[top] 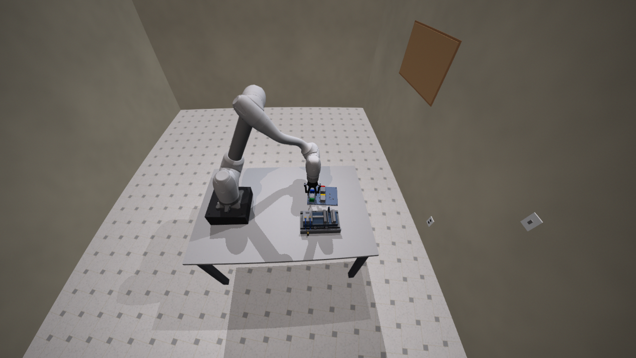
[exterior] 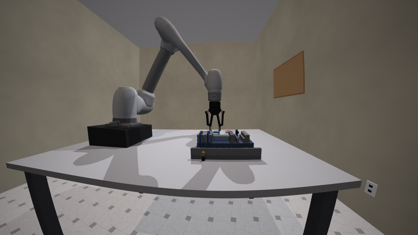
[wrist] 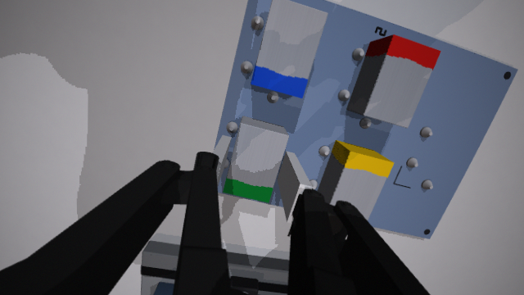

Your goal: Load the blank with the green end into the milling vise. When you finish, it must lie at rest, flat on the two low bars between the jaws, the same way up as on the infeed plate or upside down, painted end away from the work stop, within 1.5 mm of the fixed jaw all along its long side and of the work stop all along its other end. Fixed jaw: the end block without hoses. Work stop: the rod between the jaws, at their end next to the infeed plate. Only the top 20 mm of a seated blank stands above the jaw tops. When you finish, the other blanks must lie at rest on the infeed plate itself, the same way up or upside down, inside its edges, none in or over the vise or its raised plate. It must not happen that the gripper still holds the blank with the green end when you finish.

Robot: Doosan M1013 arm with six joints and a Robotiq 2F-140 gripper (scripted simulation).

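Right now my hand is 3 cm above the green-ended blank. From my hand the other things lie so: blue infeed plate: 9 cm ahead, 4 cm to the left, 6 cm below; blue-ended blank: 1 cm ahead, 9 cm to the left, 3 cm below; blank with yellow end: 9 cm ahead, 1 cm to the right, 3 cm below.
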